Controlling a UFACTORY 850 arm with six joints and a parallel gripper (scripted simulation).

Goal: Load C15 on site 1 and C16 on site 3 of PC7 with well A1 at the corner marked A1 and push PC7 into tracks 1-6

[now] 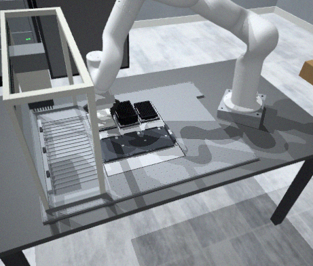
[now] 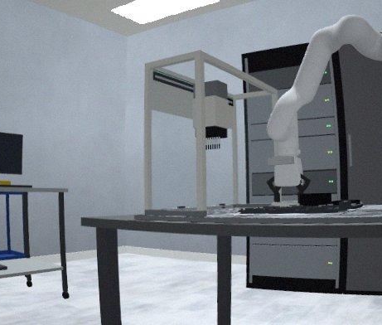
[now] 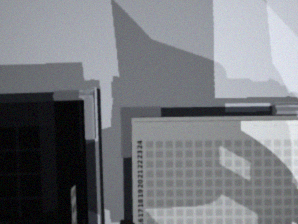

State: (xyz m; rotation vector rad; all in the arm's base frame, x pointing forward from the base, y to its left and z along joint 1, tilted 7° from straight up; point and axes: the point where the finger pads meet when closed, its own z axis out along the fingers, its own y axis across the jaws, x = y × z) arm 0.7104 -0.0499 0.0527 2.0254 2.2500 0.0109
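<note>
My gripper is now 2 cm above the nest S3. Round my hand: plate carrier PC7: 19 cm to the left, 12 cm behind, 1 cm below; plate C15: 22 cm behind, 2 cm to the right, 1 cm below; nest S1: 22 cm behind, 2 cm to the right, 2 cm below.
</note>
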